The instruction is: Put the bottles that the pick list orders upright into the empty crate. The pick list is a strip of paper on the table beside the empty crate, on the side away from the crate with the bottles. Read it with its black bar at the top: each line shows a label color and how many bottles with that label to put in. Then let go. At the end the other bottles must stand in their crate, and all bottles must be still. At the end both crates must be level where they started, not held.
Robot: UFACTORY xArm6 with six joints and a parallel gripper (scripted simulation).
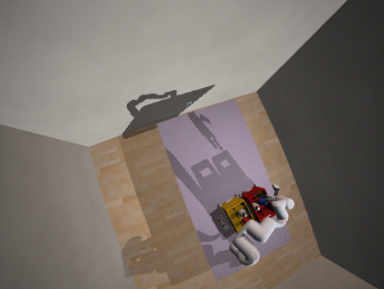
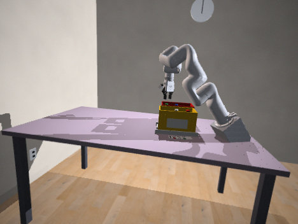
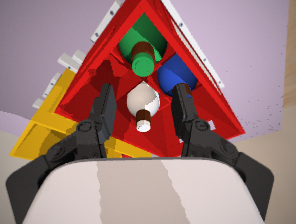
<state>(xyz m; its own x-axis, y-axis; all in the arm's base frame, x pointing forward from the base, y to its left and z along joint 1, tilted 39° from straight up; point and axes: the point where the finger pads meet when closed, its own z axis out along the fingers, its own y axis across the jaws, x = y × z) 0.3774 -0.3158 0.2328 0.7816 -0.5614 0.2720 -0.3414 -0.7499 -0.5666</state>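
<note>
The green-label bottle lies 140 mm below my hand. Round my hand: red crate (140 mm below, 100 mm behind, 10 mm to the left); blue-label bottle (140 mm below, 80 mm behind, 30 mm to the right); white bottle (190 mm to the left, 150 mm behind, 140 mm below).
</note>
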